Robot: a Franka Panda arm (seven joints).
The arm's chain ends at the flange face. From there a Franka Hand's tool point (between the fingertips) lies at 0.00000 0.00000 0.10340 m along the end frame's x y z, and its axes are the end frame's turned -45 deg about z.
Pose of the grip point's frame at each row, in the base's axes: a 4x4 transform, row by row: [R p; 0 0 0 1], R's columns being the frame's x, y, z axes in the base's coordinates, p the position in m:
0.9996 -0.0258 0.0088 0.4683; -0.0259 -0.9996 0.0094 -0.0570; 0.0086 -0.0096 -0.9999 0.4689; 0 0 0 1
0.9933 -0.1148 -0.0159 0.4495; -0.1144 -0.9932 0.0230 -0.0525; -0.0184 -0.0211 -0.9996 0.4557; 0 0 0 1
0.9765 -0.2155 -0.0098 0.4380; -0.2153 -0.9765 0.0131 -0.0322; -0.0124 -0.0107 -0.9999 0.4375; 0 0 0 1
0.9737 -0.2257 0.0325 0.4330; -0.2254 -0.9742 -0.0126 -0.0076; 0.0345 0.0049 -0.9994 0.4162; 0 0 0 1
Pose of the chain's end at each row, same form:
0.6886 -0.7251 0.0088 0.4674; -0.7251 -0.6885 0.0094 -0.0580; -0.0007 -0.0129 -0.9999 0.5723; 0 0 0 1
0.6212 -0.7835 -0.0159 0.4511; -0.7832 -0.6214 0.0230 -0.0549; -0.0279 -0.0019 -0.9996 0.5591; 0 0 0 1
0.5381 -0.8429 -0.0098 0.4390; -0.8427 -0.5382 0.0131 -0.0336; -0.0163 0.0012 -0.9999 0.5409; 0 0 0 1
0.5289 -0.8481 0.0325 0.4296; -0.8482 -0.5295 -0.0126 -0.0063; 0.0279 -0.0209 -0.9994 0.5195; 0 0 0 1

